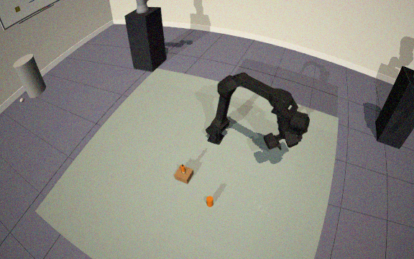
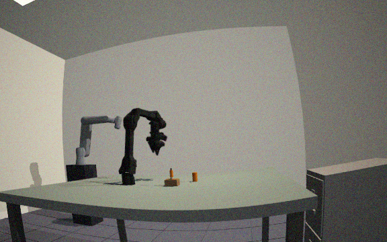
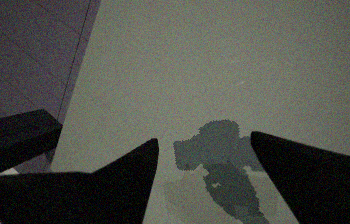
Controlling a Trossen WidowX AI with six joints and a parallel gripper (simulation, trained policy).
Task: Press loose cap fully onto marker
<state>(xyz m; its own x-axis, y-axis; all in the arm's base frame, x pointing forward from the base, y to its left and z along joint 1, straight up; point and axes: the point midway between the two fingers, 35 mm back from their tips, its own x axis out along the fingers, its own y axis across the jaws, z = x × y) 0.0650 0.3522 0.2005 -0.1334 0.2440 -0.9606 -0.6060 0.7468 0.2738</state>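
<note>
Right now the orange cap is 290 mm ahead of my gripper tip, 230 mm to the right of it and 140 mm below it. From my gripper tip the other things lie so: wooden holder block (400 mm to the right, 210 mm ahead, 150 mm below).
</note>
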